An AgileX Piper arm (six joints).
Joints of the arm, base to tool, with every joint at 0 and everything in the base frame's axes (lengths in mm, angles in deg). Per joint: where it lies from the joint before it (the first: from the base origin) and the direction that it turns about. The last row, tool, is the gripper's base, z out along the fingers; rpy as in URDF.
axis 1: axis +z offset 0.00 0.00 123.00
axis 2: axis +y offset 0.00 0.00 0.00
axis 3: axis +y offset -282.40 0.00 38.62
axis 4: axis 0.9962 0 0.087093 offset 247.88 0.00 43.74
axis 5: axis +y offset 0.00 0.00 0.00
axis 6: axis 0.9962 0 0.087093 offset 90.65 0.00 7.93
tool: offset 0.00 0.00 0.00 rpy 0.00 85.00 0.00
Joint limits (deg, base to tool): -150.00..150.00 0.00..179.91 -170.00..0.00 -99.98..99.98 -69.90..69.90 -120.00..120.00
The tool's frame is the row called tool.
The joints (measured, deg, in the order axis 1, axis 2, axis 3, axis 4, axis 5, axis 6), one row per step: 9.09, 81.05, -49.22, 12.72, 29.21, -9.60; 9.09, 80.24, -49.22, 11.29, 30.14, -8.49; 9.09, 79.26, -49.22, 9.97, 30.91, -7.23; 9.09, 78.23, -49.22, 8.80, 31.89, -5.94; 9.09, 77.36, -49.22, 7.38, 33.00, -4.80; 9.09, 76.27, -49.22, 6.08, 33.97, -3.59; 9.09, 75.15, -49.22, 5.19, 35.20, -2.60; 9.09, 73.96, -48.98, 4.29, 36.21, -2.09; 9.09, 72.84, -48.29, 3.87, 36.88, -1.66; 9.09, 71.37, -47.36, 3.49, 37.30, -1.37; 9.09, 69.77, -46.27, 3.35, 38.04, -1.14; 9.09, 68.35, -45.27, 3.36, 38.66, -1.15; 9.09, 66.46, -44.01, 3.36, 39.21, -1.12; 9.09, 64.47, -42.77, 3.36, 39.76, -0.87; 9.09, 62.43, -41.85, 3.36, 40.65, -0.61
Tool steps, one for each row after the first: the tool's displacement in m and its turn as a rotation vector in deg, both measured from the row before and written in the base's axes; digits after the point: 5 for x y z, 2 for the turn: -0.00282, -0.00129, 0.00292, -0.60, 0.12, -0.10; -0.00300, -0.00134, 0.00385, -0.40, -0.17, -0.34; -0.00344, -0.00130, 0.00388, -0.28, 0.00, -0.43; -0.00328, -0.00153, 0.00294, -0.64, 0.22, -0.23; -0.00364, -0.00158, 0.00405, -0.47, -0.12, -0.40; -0.00416, -0.00131, 0.00393, -0.25, 0.12, -0.38; -0.00468, -0.00148, 0.00312, -0.54, 0.00, -0.03; -0.00523, -0.00118, 0.00074, -0.18, 0.23, -0.17; -0.00633, -0.00135, 0.00110, -0.17, -0.14, -0.09; -0.00746, -0.00128, 0.00036, -0.03, 0.24, -0.10; -0.00664, -0.00101, 0.00002, -0.02, 0.20, 0.04; -0.00827, -0.00128, 0.00037, 0.04, -0.07, 0.01; -0.00843, -0.00131, 0.00055, 0.18, -0.17, -0.18; -0.00826, -0.00126, 0.00177, 0.19, -0.19, -0.17
